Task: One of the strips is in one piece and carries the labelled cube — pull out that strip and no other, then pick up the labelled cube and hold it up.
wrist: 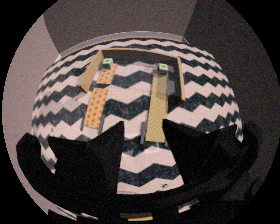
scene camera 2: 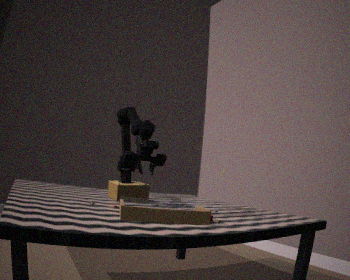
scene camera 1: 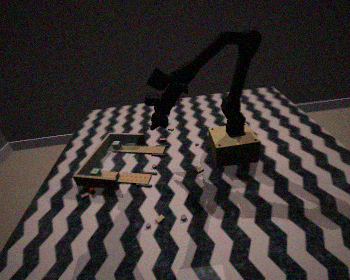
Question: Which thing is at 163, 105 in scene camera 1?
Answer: My gripper.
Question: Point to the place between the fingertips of my gripper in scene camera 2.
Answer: At 147, 174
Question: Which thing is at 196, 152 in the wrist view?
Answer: My gripper.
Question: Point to a strip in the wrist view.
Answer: At 158, 104
